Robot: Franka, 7 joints.
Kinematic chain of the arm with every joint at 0, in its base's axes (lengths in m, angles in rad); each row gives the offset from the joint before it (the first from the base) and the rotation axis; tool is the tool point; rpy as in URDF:
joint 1: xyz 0 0 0.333 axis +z
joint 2: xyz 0 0 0 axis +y
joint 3: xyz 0 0 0.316 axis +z
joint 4: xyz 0.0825 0 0 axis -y
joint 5: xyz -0.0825 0 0.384 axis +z
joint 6: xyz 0 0 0 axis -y
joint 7: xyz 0.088 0 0 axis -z
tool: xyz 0 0 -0.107 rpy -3.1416 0 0
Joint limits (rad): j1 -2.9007..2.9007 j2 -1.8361..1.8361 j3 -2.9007..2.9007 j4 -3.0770..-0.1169 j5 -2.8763..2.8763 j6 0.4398..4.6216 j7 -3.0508..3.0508
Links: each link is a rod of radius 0.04 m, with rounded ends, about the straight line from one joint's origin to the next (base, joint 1, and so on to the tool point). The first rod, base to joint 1, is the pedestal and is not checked.
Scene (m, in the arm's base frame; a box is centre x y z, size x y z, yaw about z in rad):
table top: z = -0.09
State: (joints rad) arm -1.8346 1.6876 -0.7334 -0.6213 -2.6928 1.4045 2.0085
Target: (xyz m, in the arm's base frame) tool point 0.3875 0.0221 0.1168
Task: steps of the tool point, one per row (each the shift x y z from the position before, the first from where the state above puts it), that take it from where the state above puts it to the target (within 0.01 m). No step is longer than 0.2 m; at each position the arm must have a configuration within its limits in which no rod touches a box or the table.
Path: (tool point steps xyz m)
1: -0.0700 0.0553 0.0296
2: 0.0287 0.0358 0.0107
3: 0.1007 0.0212 0.0270
4: 0.1328 0.0419 0.0459
5: 0.1196 0.0871 0.0371
6: 0.0637 0.1233 0.0055
7: 0.0683 0.0134 -0.1129
8: 0.0860 0.0611 -0.0850
9: 0.0882 0.0937 -0.0396
10: 0.0766 0.1042 0.0109
11: 0.0565 0.0922 0.0537

